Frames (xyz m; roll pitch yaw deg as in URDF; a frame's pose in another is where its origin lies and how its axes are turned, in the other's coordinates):
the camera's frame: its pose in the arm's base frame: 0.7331 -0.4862 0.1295 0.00 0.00 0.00
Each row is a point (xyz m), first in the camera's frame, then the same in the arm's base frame.
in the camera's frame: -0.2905 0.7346 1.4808
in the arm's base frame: 0.4426 0.2484 1.6103
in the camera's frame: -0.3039 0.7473 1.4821
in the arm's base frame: 0.4292 0.2611 1.6116
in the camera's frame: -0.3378 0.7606 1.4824
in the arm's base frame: 0.3953 0.2744 1.6119
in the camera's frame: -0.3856 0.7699 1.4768
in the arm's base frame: 0.3475 0.2837 1.6063
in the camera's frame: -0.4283 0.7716 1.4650
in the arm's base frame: 0.3048 0.2854 1.5945
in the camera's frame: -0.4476 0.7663 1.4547
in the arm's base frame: 0.2855 0.2801 1.5842
